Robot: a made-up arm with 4 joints. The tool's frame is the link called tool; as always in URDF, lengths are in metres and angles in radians.
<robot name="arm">
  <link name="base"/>
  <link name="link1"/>
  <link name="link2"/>
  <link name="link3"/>
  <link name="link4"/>
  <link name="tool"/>
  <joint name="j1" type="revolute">
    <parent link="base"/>
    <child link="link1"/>
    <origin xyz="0 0 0.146"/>
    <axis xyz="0 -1 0"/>
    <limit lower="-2.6" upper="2.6" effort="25" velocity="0.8"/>
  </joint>
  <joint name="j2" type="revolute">
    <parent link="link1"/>
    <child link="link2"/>
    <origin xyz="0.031 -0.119 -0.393"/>
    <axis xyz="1 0 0"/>
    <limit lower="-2.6" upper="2.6" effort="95" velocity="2.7"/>
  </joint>
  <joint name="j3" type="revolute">
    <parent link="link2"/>
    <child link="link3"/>
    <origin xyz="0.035 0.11 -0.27"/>
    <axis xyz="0 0 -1"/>
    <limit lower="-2.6" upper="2.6" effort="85" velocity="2.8"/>
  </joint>
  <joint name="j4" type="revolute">
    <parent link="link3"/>
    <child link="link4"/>
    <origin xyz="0.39 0.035 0"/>
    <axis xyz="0 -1 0"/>
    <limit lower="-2.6" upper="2.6" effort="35" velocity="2.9"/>
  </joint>
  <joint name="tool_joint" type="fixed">
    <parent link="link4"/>
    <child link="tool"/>
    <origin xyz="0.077 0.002 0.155"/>
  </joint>
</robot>
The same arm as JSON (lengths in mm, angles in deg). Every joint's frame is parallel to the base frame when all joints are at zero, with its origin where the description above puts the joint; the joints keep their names.
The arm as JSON. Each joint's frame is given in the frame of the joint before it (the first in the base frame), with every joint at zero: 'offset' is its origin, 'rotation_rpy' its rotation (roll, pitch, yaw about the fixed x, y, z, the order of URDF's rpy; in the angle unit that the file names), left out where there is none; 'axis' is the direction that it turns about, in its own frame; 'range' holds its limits. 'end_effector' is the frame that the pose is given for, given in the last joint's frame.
{"length_unit": "mm", "angle_unit": "deg", "chain": [
  {"id": "j1", "offset": [0.0, 0.0, 146.0], "axis": [0.0, -1.0, 0.0], "range": [-148.97, 148.97]},
  {"id": "j2", "offset": [31.0, -119.0, -393.0], "axis": [1.0, 0.0, 0.0], "range": [-148.97, 148.97]},
  {"id": "j3", "offset": [35.0, 110.0, -270.0], "axis": [0.0, 0.0, -1.0], "range": [-148.97, 148.97]},
  {"id": "j4", "offset": [390.0, 35.0, 0.0], "axis": [0.0, -1.0, 0.0], "range": [-148.97, 148.97]}
], "end_effector": {"offset": [77.0, 2.0, 155.0]}}

